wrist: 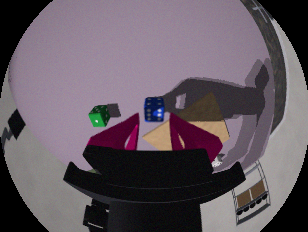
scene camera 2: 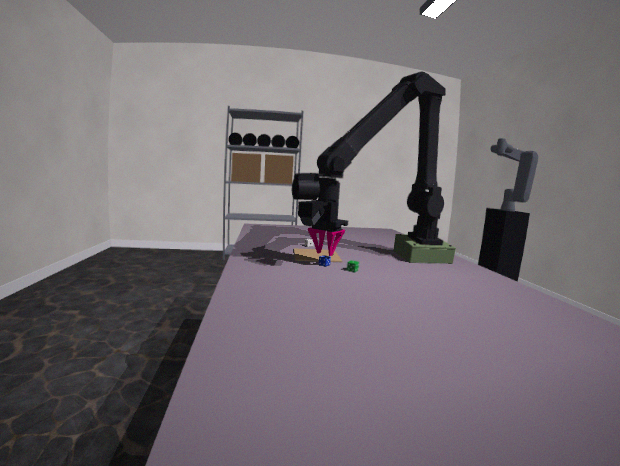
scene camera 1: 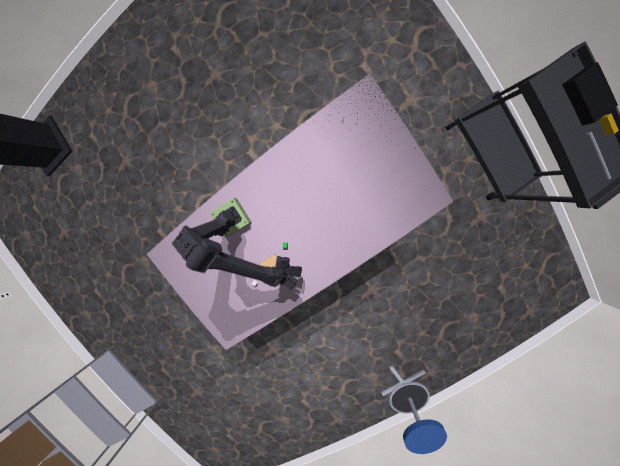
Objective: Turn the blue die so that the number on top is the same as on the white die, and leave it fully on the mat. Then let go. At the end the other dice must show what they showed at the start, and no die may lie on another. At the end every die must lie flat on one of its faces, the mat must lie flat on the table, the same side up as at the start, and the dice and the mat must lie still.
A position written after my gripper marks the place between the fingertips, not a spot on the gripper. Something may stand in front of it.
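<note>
My gripper [scene camera 2: 324, 254] is visible; it also appears in the wrist view [wrist: 154, 117], where a tan mat [wrist: 205, 113] is visible with it.
</note>
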